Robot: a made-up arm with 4 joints.
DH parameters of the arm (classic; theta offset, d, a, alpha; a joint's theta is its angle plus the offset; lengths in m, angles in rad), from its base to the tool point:
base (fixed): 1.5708 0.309 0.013 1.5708
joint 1: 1.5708 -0.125 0 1.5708
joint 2: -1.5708 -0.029 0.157 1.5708
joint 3: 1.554 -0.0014 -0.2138 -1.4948
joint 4: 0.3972 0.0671 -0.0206 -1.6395
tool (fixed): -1.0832 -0.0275 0 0
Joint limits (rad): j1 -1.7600..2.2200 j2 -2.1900..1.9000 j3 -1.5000..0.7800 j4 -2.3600..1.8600
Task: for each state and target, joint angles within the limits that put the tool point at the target. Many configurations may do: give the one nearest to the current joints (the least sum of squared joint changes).
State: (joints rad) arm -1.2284 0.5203 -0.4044 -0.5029
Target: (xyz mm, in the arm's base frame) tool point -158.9 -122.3 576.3
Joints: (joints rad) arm -0.7298 1.4324 0.1109 -0.8797
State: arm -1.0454 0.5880 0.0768 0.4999
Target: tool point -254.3 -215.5 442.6
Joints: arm -0.3173 0.6744 0.2157 0.0342
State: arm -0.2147 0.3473 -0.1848 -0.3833
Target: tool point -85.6 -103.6 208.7
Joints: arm 0.3691 0.4057 -0.7786 -0.3696
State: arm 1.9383 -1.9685 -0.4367 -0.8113
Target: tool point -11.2 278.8 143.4
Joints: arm 2.1295 -2.1489 0.3676 -0.8277
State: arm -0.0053 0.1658 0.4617 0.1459
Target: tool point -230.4 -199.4 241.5
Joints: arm 0.2781 0.2114 0.0771 1.0102
